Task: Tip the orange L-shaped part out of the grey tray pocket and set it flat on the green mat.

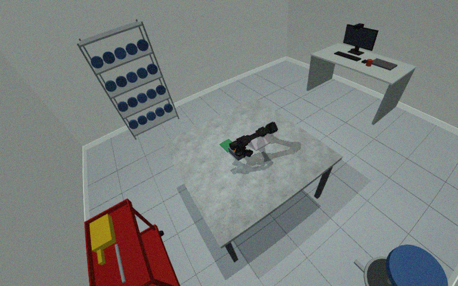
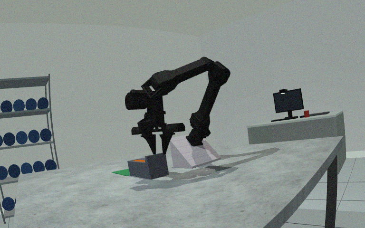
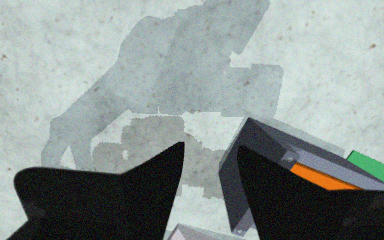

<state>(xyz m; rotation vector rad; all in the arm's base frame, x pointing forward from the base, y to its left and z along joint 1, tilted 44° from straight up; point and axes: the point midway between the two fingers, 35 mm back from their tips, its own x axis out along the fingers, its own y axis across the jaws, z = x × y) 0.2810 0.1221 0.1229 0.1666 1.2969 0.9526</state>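
The orange L-shaped part lies 10 mm behind my gripper tip, 120 mm to the right of it and 50 mm below it. Also, from my gripper tip: green mat (20 mm ahead, 280 mm to the right, 110 mm below).
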